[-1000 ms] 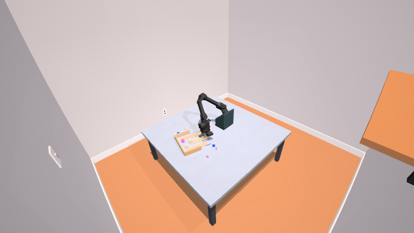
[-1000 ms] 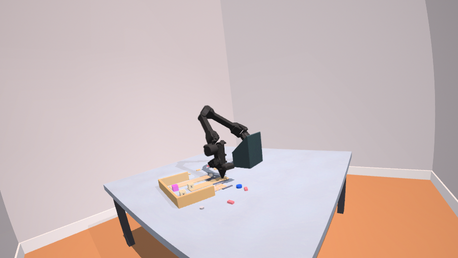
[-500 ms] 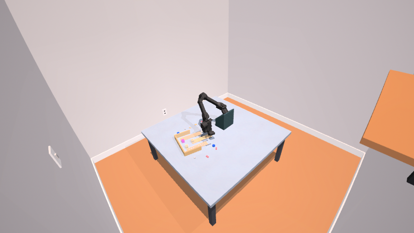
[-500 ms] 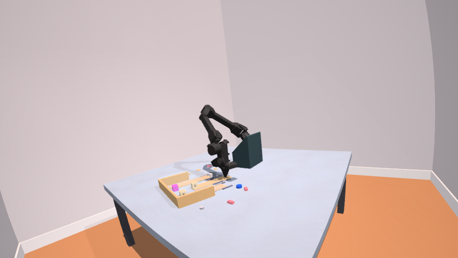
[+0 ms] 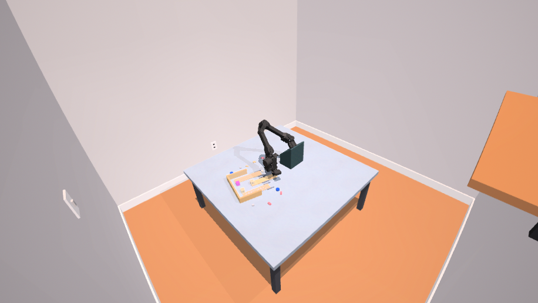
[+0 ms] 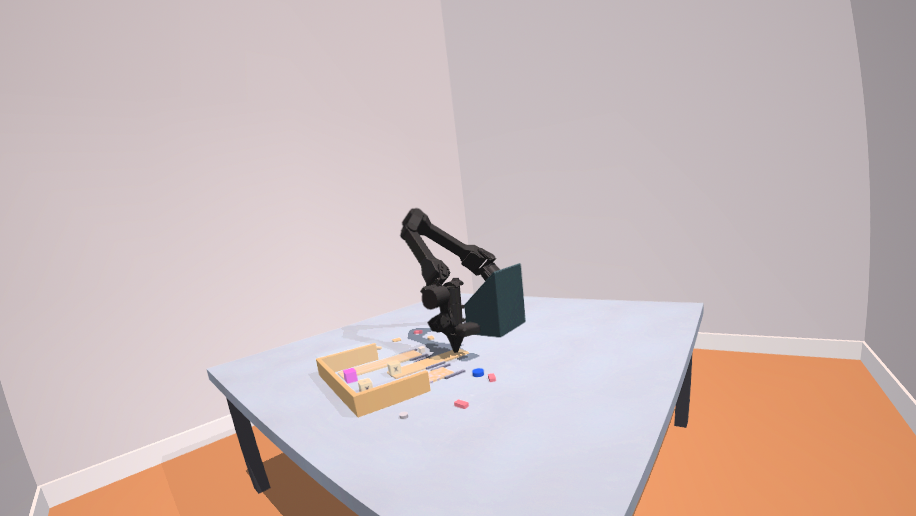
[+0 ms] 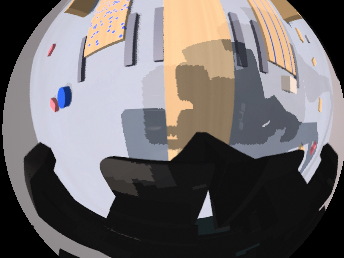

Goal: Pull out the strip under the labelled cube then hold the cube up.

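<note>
Right now the strip is 10 cm ahead of my gripper tip and 1 cm to the right of it.
</note>
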